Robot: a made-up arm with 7 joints.
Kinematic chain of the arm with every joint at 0, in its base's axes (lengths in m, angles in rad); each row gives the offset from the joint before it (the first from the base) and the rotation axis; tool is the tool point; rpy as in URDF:
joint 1: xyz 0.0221 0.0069 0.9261 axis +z
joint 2: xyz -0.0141 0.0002 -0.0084 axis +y
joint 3: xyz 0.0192 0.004 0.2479 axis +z
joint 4: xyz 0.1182 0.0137 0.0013 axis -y
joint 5: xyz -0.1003 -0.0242 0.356 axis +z
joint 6: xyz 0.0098 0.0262 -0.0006 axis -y
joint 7: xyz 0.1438 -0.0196 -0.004 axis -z
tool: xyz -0.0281 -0.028 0.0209 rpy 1.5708 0 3.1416
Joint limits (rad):
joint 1: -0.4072..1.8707
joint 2: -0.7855..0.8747
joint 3: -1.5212..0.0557
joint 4: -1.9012..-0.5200
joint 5: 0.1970..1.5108
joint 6: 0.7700..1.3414
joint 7: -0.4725..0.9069
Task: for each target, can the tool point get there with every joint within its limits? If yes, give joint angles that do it. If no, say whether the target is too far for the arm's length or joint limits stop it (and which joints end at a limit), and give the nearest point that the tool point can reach.
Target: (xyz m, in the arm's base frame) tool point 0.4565 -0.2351 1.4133
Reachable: yes | joints 0.4213 -0.1628 -0.8595 -1.3393 1.0857 1.2160 0.6175
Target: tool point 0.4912 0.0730 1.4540
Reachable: yes | joints 0.7129 -0.0663 -0.6365 -1.0775 1.1266 0.8829 -0.1048
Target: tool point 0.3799 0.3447 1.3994
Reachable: yes | joints 1.0109 -0.2156 -0.2273 -1.4718 1.0009 1.2730 0.1064
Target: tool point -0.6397 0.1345 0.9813
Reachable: no: joint limits stop it (at a limit: joint 1, joint 2, joint 3, joint 4, joint 5, joint 6) | nearest point -0.5581 -0.0557 1.4142 | short by 0.480 m
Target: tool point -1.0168 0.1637 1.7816
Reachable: no: too far | nearest point -0.5690 -0.0601 1.4163 | short by 0.620 m
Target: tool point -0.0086 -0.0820 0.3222
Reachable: no: joint limits stop it (at a limit: joint 1, joint 2, joint 4, joint 6, joint 7) | nearest point 0.3665 -0.2650 0.5539 | short by 0.477 m
